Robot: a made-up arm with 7 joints. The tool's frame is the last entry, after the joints.
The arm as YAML. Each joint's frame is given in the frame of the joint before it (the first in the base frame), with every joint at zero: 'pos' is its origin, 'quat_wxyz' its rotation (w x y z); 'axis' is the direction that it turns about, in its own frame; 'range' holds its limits. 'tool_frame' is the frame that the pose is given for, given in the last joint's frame.
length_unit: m
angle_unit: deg
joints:
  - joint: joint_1
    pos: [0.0, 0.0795, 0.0]
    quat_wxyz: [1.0, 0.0, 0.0, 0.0]
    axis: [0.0, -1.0, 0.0]
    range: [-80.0, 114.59]
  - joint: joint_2
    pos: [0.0, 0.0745, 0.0]
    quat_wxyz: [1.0, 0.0, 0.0, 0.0]
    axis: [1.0, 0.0, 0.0]
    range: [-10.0, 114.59]
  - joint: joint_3
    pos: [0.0, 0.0, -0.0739]
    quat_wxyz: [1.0, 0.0, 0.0, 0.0]
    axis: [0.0, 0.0, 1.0]
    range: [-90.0, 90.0]
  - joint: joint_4
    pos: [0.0, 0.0, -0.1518]
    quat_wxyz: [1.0, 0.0, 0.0, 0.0]
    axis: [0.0, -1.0, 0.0]
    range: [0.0, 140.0]
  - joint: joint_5
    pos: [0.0, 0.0, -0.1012]
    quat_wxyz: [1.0, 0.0, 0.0, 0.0]
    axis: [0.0, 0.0, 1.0]
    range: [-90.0, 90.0]
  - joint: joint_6
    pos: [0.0, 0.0, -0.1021]
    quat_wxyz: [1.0, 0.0, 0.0, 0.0]
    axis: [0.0, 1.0, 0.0]
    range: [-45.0, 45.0]
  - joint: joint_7
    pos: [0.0, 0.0, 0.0]
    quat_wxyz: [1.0, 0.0, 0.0, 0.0]
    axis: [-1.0, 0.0, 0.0]
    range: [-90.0, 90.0]
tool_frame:
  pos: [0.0, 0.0, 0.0]
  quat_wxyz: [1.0, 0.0, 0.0, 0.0]
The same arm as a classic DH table. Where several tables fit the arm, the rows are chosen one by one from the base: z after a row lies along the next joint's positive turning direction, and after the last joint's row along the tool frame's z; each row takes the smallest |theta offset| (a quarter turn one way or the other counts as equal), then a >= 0, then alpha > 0; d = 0 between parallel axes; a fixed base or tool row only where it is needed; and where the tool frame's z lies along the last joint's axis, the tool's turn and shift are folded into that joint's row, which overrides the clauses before.
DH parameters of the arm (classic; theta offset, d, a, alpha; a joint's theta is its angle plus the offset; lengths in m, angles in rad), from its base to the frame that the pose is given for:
base (fixed): 0.0000 0.0000 0.0000 1.5708
joint_1: 1.5708 -0.1540 0.0000 1.5708
joint_2: 1.5708 0.0000 0.0000 1.5708
joint_3: 1.5708 -0.2257 0.0000 1.5708
joint_4: 0.0000 0.0000 0.0000 -1.5708
joint_5: 0.0000 -0.2033 0.0000 -1.5708
joint_6: -1.5708 0.0000 0.0000 1.5708
joint_7: 1.5708 0.0000 0.0000 1.5708
tool (fixed): -1.5708 0.0000 0.0000 0.0000
Joint limits (rad, base to tool): -1.3963..2.0000 -0.1745..2.0000 -1.5708..1.5708 0.0000..2.4435 -1.5708..1.5708 -0.7854..0.7854 -1.5708..1.5708

